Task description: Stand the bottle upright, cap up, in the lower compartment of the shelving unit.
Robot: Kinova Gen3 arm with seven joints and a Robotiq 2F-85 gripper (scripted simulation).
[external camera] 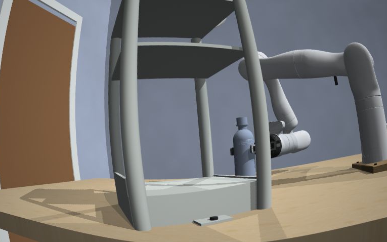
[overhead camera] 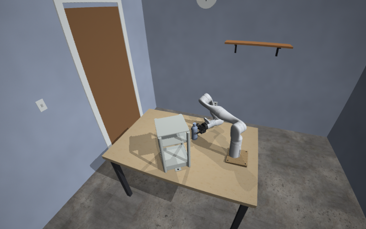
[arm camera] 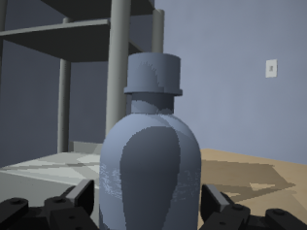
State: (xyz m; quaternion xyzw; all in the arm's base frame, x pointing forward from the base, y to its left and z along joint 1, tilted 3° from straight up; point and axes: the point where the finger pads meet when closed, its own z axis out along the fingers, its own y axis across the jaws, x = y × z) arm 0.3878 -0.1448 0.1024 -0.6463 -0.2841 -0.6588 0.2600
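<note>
My gripper is now 2 cm below the blue-grey bottle. The rest, counted from my hand: grey shelving unit (11 cm ahead, 29 cm to the left, 9 cm above).
</note>
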